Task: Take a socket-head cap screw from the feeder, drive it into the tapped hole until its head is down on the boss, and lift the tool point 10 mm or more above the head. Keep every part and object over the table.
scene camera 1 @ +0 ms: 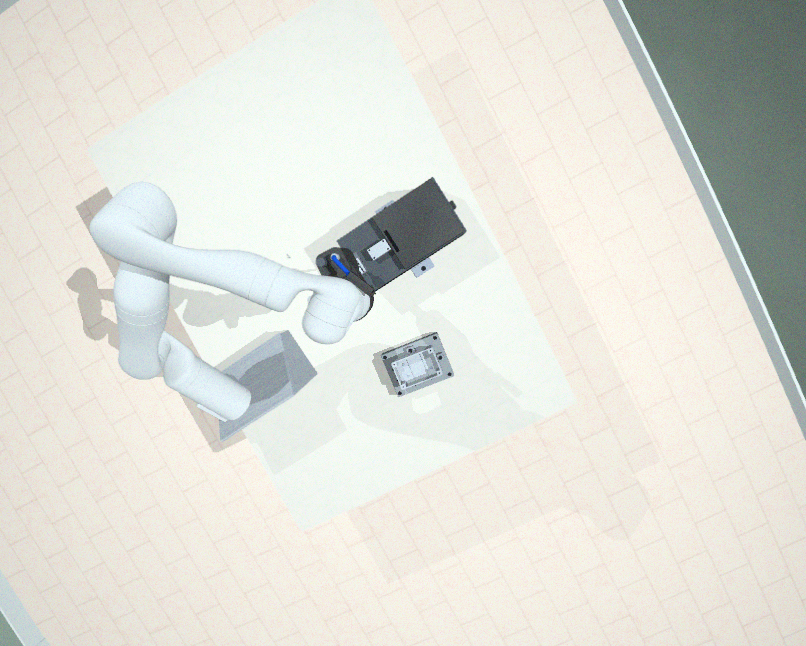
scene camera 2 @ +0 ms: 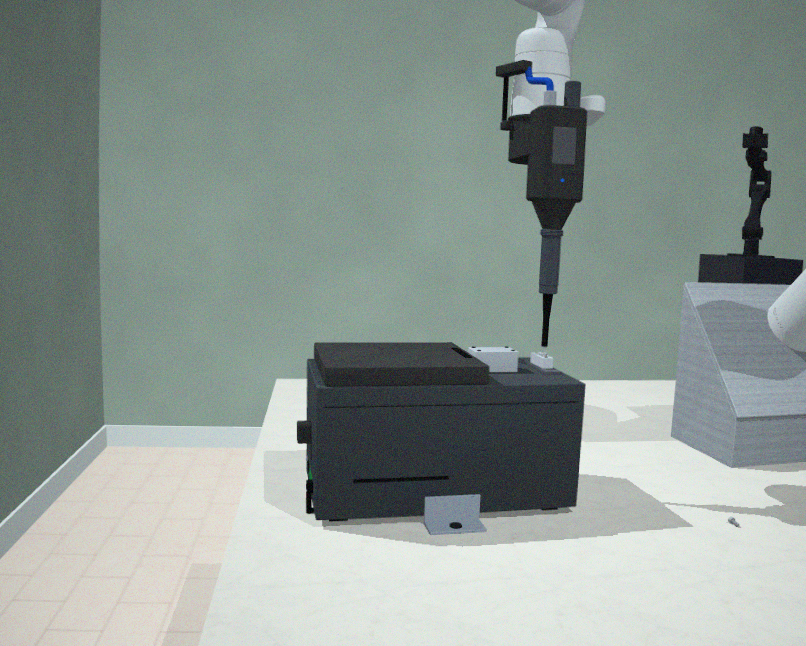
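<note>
The dark screw feeder (scene camera 1: 427,218) (scene camera 2: 444,444) stands on the table, with a small white nest (scene camera 2: 542,362) on its top near one end. A tiny grey piece, seemingly a screw head, shows on the nest. My screwdriver (scene camera 2: 544,344) is upright, its bit tip a little above the nest, with no screw visible on it. In scene camera 1 the tip is hidden under the black driver body (scene camera 1: 327,267). The grey metal part (scene camera 1: 447,366) with bosses and holes lies apart from the feeder; which hole is the tapped one I cannot tell. It does not show in scene camera 2.
A small loose screw (scene camera 1: 288,255) (scene camera 2: 733,522) lies on the table (scene camera 1: 269,134) (scene camera 2: 571,592). A grey sloped block (scene camera 1: 300,366) (scene camera 2: 706,376) stands near the arm's base side. A black jointed object (scene camera 2: 756,195) shows behind it. A white block (scene camera 1: 378,249) (scene camera 2: 496,360) sits on the feeder.
</note>
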